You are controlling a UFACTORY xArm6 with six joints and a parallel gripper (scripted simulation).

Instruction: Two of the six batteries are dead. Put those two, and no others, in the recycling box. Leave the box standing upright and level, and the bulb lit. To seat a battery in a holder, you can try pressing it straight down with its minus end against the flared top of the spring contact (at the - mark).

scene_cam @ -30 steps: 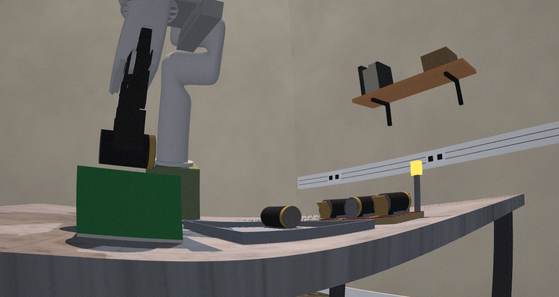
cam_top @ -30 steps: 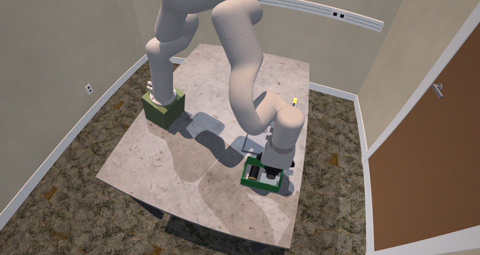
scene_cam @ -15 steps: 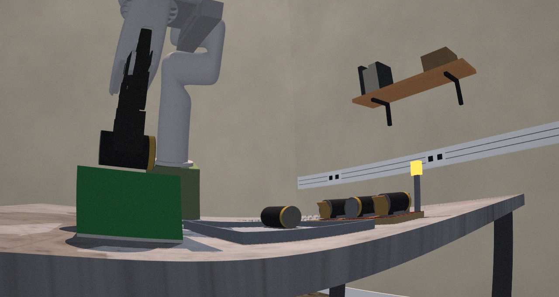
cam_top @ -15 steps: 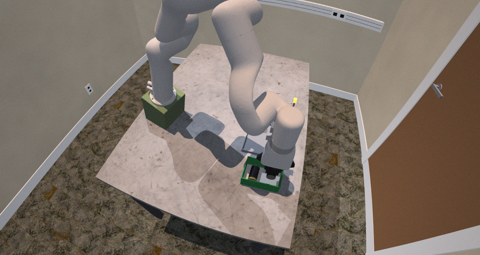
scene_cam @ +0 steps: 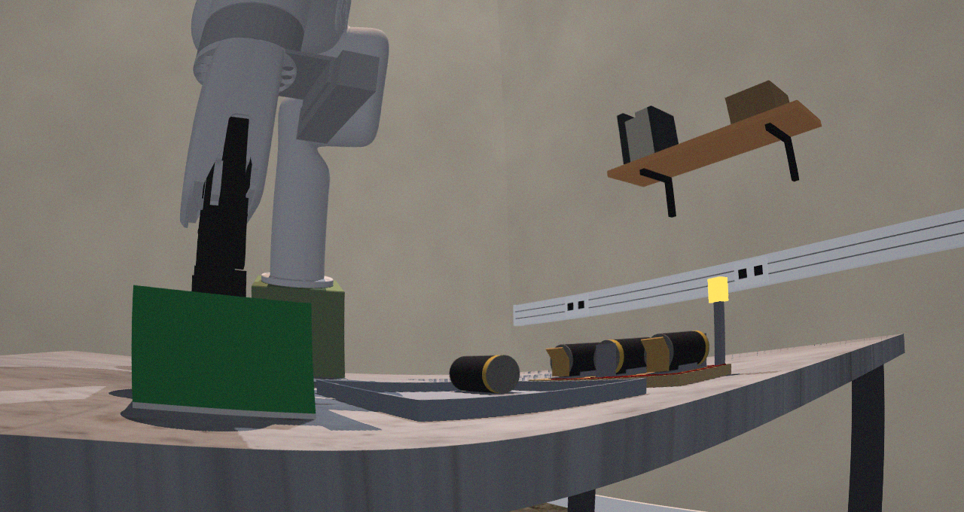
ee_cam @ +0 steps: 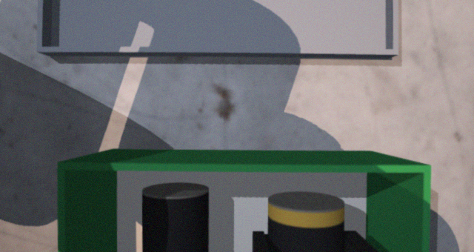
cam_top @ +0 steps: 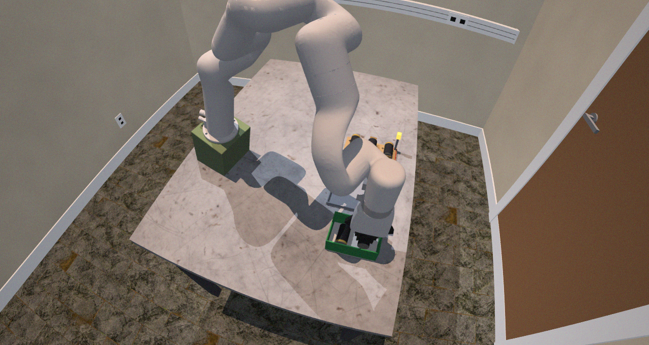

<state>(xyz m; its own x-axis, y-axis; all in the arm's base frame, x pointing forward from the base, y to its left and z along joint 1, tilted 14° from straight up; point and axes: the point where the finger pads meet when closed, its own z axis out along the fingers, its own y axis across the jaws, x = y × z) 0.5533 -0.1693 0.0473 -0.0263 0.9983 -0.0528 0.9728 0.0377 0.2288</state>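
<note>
Right now my hand is 40 mm above the green recycling box and 30 mm past it. The rest, counted from my hand: grey tray 190 mm to the left, 50 mm below, 50 mm behind.
</note>
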